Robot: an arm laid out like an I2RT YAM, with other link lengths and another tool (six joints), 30 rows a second.
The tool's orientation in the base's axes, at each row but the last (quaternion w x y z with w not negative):
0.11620, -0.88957, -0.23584, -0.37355
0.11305, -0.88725, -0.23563, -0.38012
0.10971, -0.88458, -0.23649, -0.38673
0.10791, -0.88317, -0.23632, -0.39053
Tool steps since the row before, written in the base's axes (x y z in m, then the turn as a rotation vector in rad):
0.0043, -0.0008, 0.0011, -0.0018, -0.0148, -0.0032
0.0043, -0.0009, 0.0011, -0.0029, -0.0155, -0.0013
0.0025, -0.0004, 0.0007, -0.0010, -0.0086, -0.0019
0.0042, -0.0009, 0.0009, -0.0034, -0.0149, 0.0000
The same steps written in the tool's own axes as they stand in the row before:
0.0031, 0.0028, 0.0016, -0.0083, 0.0119, -0.0045
0.0031, 0.0029, 0.0016, -0.0078, 0.0119, -0.0068
0.0019, 0.0016, 0.0010, -0.0049, 0.0069, -0.0026
0.0028, 0.0029, 0.0017, -0.0069, 0.0112, -0.0078

